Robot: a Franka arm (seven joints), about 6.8 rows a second.
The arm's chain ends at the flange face. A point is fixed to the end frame.
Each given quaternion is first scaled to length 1.
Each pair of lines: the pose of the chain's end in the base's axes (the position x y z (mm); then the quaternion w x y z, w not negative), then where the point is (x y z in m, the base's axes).
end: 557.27 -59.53 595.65 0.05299 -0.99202 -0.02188 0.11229
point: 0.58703 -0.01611 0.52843
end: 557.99 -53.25 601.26 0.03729 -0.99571 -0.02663 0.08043
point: 0.59171 -0.01147 0.53487
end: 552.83 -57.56 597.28 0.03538 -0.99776 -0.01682 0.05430
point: 0.59082 -0.01682 0.53258
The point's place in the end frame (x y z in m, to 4 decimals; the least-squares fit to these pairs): 0.0462 -0.0348 0.0628
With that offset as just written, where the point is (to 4 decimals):
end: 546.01 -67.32 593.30 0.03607 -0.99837 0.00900 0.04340
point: 0.5874 -0.0287 0.5293
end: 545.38 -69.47 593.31 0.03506 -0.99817 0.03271 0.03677
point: 0.5893 -0.0332 0.5297
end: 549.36 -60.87 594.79 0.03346 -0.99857 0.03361 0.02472
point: 0.5948 -0.0250 0.5321
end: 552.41 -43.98 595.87 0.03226 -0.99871 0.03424 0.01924
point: 0.5986 -0.0083 0.5336
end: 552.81 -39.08 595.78 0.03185 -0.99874 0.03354 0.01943
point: 0.5989 -0.0034 0.5334
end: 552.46 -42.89 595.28 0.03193 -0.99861 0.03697 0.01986
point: 0.5988 -0.0075 0.5329
